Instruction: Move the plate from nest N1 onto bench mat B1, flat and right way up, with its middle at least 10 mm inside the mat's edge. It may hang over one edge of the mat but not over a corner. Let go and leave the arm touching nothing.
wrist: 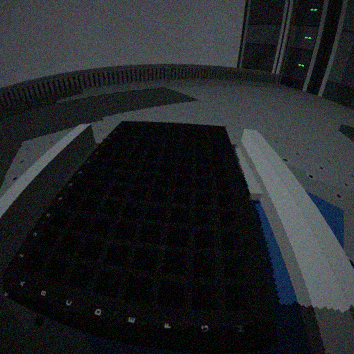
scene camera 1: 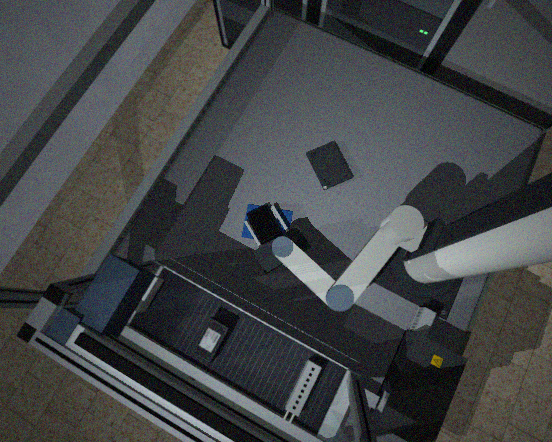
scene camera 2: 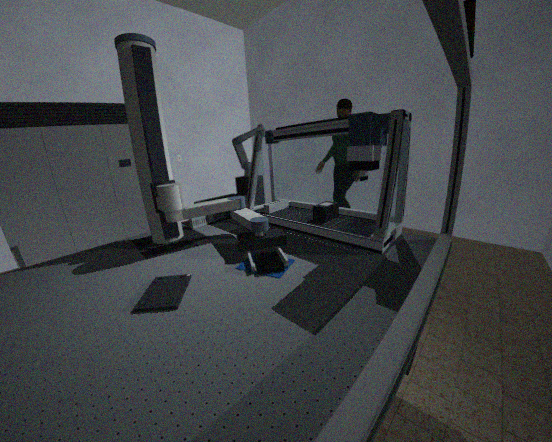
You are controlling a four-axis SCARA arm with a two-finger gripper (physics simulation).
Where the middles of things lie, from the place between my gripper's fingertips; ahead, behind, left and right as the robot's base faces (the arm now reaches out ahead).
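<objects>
My gripper from the black plate [scene camera 1: 266,228]: 10 mm above, 30 mm past, 20 mm to the right of it. Nest N1 [scene camera 2: 164,290]: 10 mm below my hand, 140 mm behind, 300 mm to the right of it. Ribbed deck [scene camera 1: 285,359]: 10 mm above my hand, 230 mm behind, 440 mm to the left of it.
</objects>
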